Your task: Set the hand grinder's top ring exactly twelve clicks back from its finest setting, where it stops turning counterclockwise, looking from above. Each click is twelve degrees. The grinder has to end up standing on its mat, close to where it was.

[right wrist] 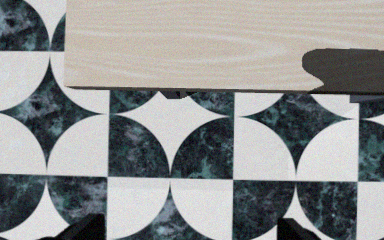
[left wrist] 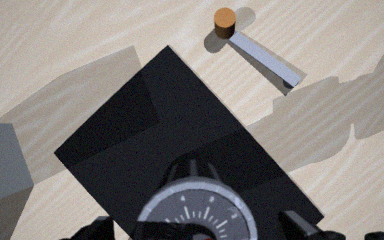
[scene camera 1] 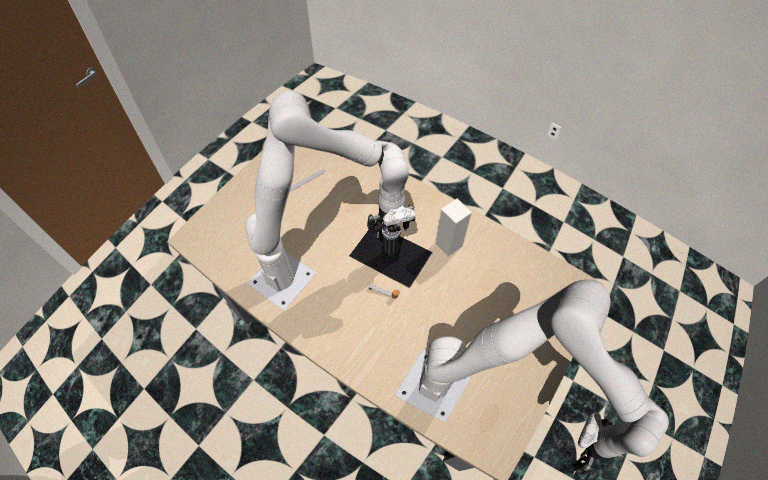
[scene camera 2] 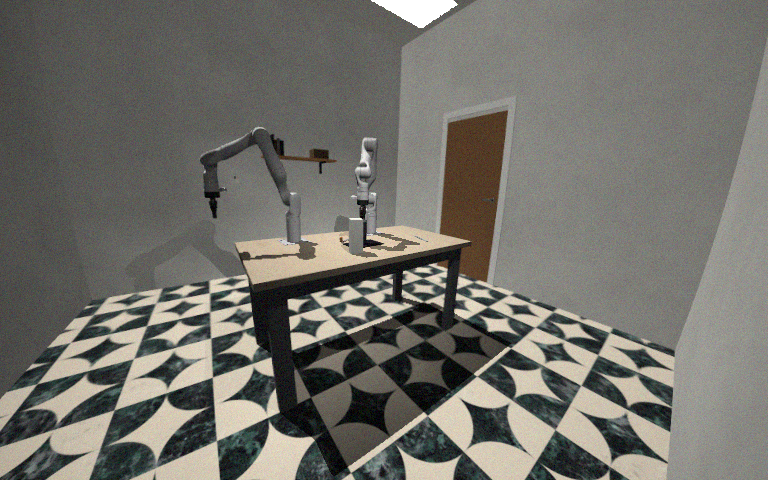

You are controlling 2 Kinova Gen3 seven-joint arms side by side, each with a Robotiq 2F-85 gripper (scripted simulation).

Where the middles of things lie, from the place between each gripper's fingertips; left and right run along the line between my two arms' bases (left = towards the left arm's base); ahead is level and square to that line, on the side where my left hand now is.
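The black mat [scene camera 1: 369, 251] is 1 cm ahead of my left hand and 15 cm below it; going by their middles, it is the nearest to my left hand of the things named here. The tall pale box [scene camera 1: 454, 219] is 14 cm to the right of my left hand, 16 cm ahead of it and 6 cm below it.
Counted from my right hand, the black mat is 290 mm ahead, 830 mm to the left and 200 mm below, and the tall pale box is 450 mm ahead, 690 mm to the left and 100 mm below. By its middle, the tall pale box is nearer to my left hand than to my right hand.
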